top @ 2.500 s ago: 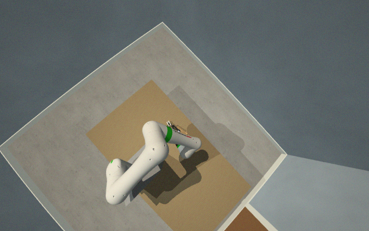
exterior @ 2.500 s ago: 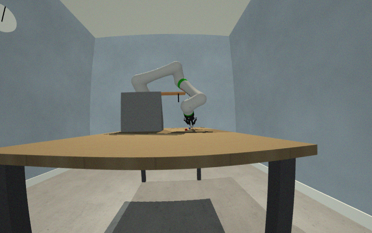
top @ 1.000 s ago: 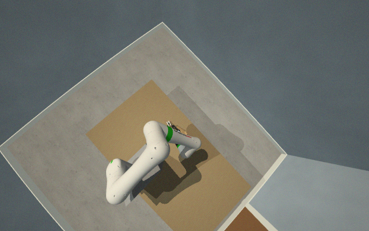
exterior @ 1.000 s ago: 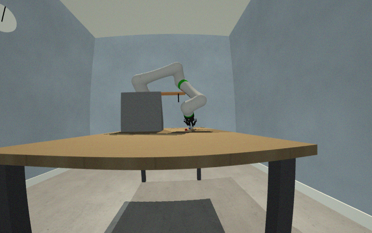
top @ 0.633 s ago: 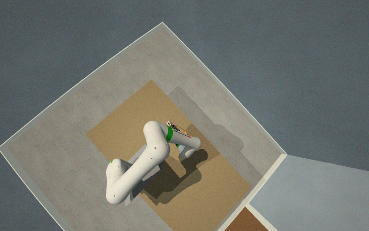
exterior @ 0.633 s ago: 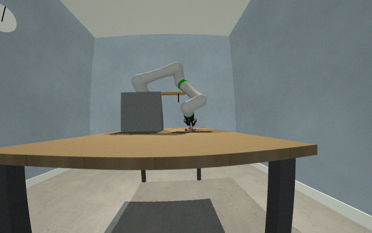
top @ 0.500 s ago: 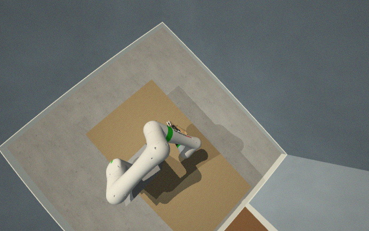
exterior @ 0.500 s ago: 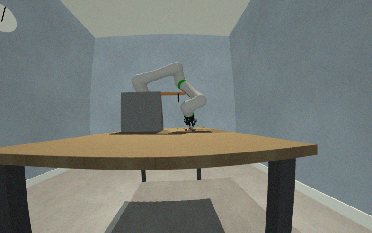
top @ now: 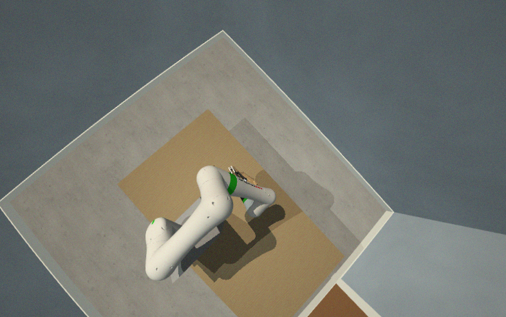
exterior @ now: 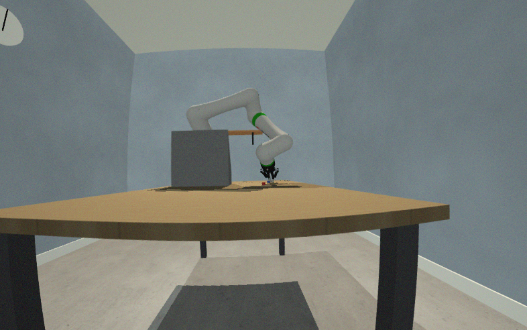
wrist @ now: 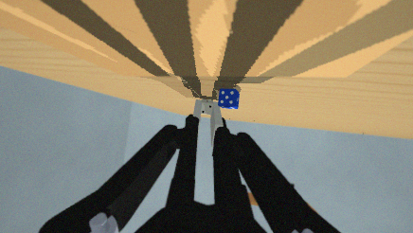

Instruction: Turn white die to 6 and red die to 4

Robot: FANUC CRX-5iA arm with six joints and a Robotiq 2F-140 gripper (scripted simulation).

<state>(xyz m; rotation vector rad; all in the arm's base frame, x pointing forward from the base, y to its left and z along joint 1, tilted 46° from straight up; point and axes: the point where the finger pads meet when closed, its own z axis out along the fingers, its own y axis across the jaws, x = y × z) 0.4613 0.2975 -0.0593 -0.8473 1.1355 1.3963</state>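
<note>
Right now the blue die is 4 cm to the right of my hand, 2 cm below it and 2 cm behind it. Round my hand: white die: 2 cm to the left, 2 cm below; then red die: 27 cm to the right, 6 cm behind, 2 cm below; then tan mat: 15 cm to the right, 3 cm below, 1 cm ahead.
</note>
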